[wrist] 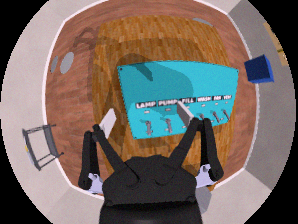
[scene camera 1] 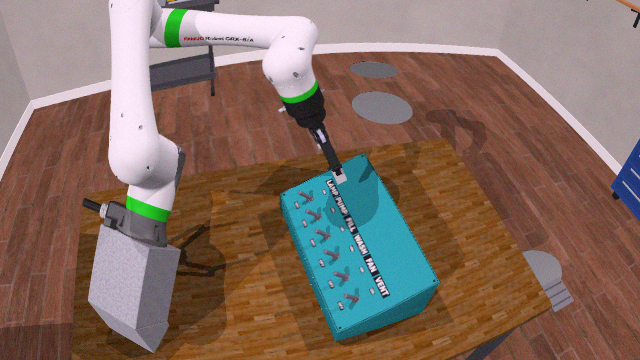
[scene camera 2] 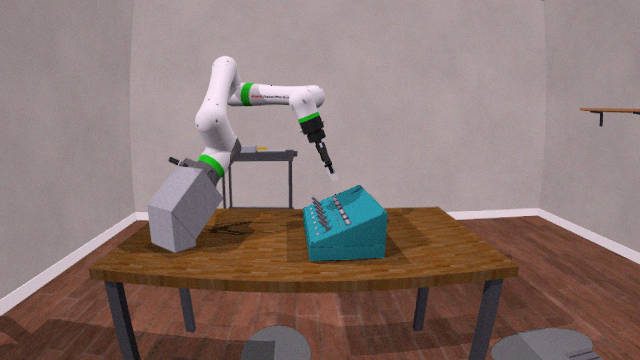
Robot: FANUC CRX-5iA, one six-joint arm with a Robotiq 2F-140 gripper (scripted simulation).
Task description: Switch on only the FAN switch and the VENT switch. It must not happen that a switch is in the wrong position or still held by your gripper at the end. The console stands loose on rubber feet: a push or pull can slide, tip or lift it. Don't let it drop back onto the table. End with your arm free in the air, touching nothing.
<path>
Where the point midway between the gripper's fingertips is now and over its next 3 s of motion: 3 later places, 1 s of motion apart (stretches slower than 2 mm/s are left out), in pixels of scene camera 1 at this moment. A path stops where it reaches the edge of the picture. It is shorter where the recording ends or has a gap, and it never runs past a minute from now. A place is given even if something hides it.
My gripper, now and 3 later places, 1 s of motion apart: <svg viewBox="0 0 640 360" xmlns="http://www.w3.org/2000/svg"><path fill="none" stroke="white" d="M332 162L336 172L342 182L352 199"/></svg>
</path>
